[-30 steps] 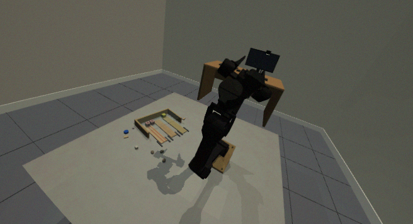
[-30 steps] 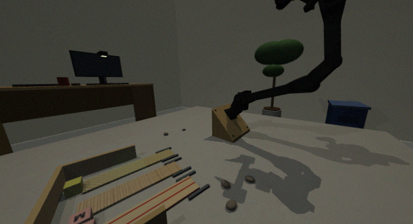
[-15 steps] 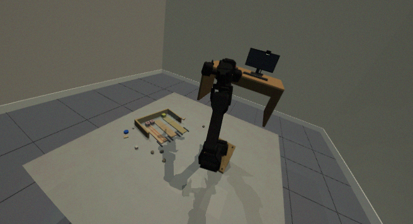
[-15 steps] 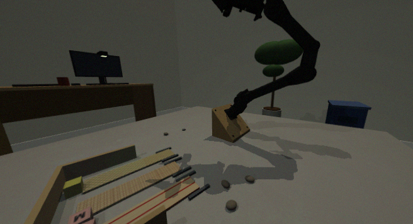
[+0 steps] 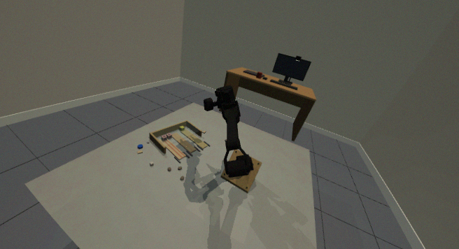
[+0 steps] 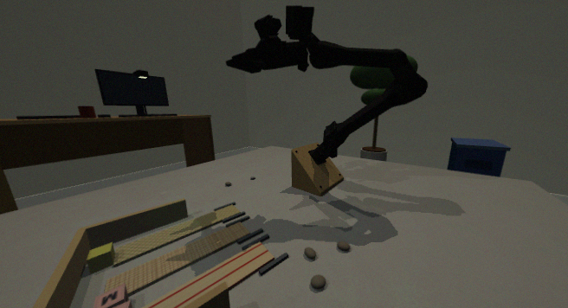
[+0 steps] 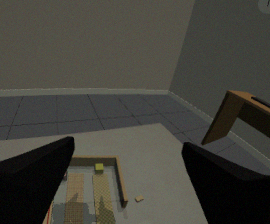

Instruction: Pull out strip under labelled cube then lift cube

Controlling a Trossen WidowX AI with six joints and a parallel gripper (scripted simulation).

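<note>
Now: the red-lined strip 160 mm ahead of my gripper tip, 150 mm to the left of it and 400 mm below it. The rest, counted from my gripper tip: blue disc (310 mm ahead, 280 mm to the left, 390 mm below).
</note>
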